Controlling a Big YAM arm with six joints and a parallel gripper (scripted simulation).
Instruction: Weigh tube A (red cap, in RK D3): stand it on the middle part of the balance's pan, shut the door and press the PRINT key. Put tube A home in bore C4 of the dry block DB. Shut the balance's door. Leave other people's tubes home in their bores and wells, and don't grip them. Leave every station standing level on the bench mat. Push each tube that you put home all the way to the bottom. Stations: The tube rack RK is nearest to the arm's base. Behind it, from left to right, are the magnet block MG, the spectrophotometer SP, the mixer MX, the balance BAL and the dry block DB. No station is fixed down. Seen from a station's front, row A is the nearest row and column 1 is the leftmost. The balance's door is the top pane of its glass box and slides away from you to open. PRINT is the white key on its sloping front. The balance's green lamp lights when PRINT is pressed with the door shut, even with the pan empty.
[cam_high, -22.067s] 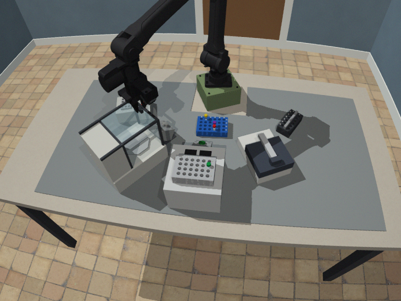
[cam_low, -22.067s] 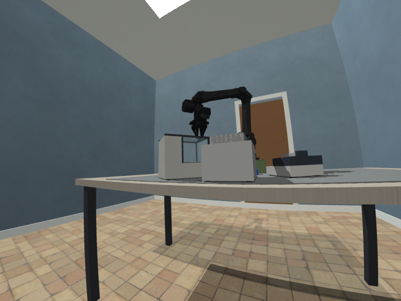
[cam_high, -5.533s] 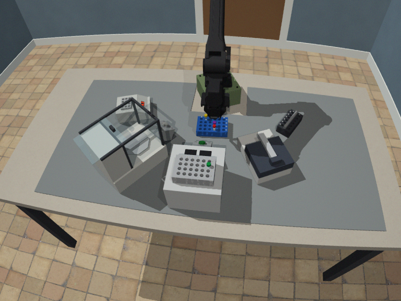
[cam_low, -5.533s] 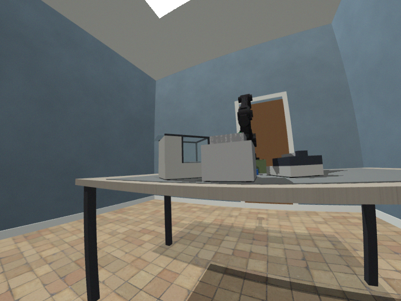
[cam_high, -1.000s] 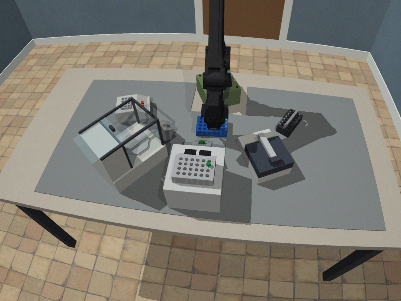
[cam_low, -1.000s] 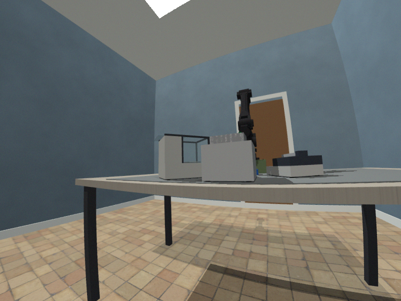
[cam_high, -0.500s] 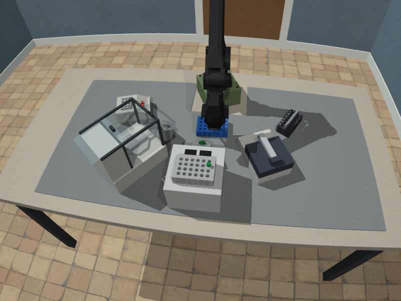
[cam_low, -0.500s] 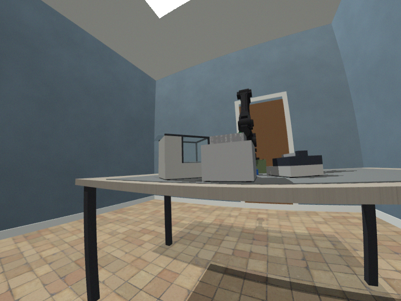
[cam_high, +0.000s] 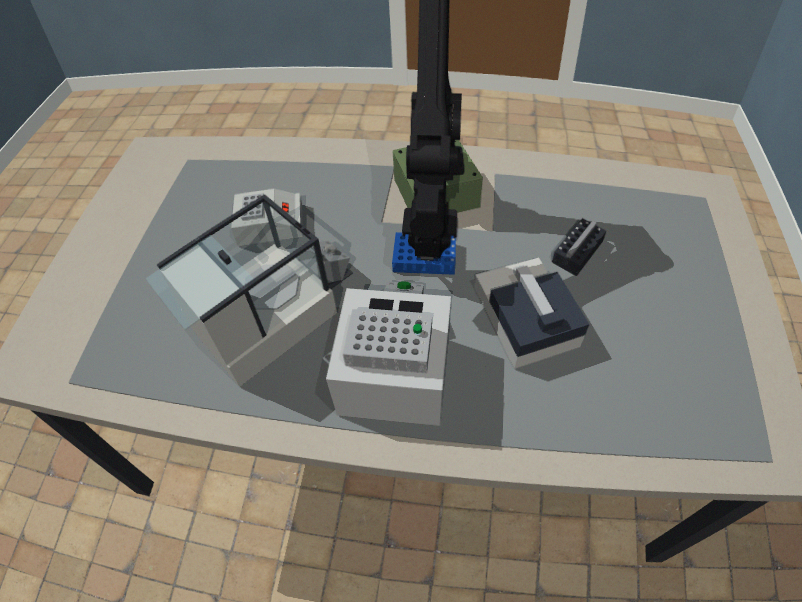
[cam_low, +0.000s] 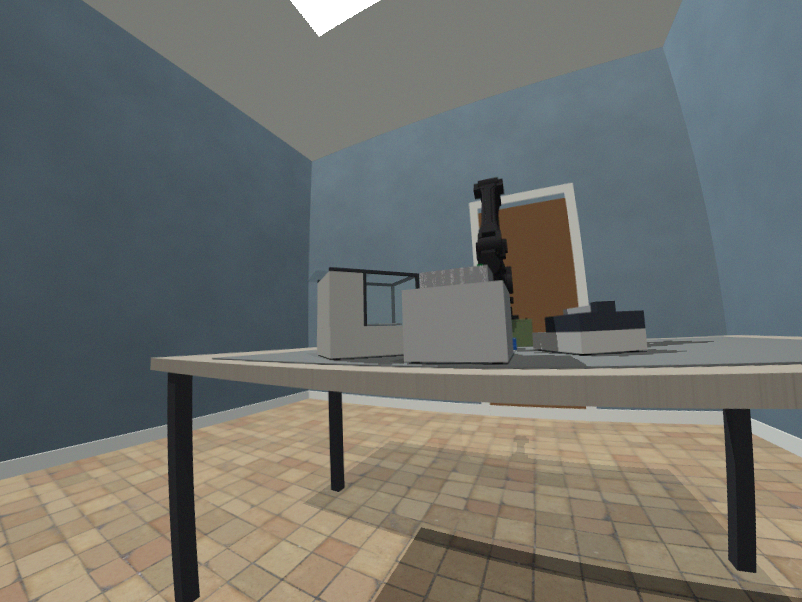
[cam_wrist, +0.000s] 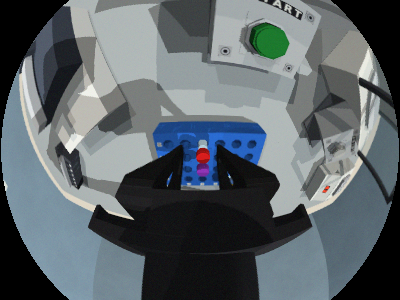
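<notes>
The blue tube rack RK is 30 mm behind my hand, 10 mm to the right of it and 30 mm below it. Round my hand: black magnet block MG: 50 mm behind, 320 mm to the left, 30 mm below; grey well block: 270 mm ahead, 70 mm to the right, 100 mm above; spectrophotometer SP: 130 mm ahead, 190 mm to the left, 20 mm above.
</notes>
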